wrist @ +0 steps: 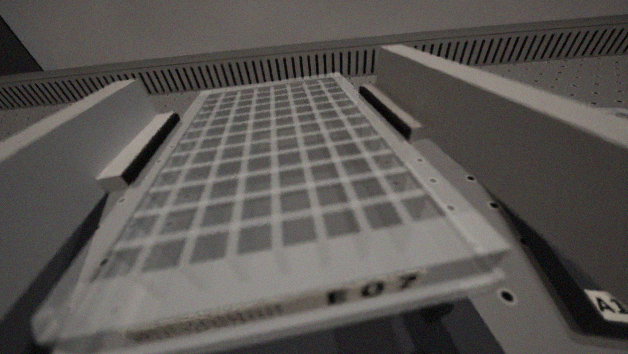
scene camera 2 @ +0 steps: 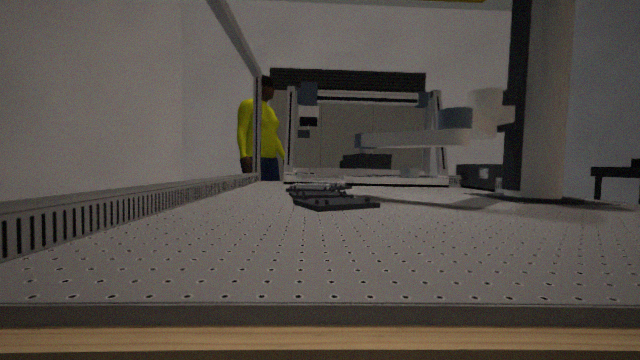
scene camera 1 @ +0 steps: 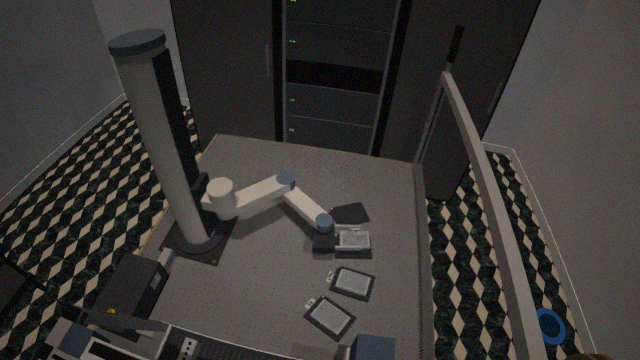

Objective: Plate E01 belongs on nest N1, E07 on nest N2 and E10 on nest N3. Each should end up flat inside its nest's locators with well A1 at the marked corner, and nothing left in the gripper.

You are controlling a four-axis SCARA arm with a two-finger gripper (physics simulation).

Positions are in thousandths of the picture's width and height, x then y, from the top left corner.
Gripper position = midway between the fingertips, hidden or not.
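Observation:
I can see my gripper (scene camera 2: 487, 476). There is a plate E07 (wrist: 434, 595) in the scene as well, along with a nest N1 (scene camera 2: 527, 565) and a dark box (scene camera 1: 202, 796).

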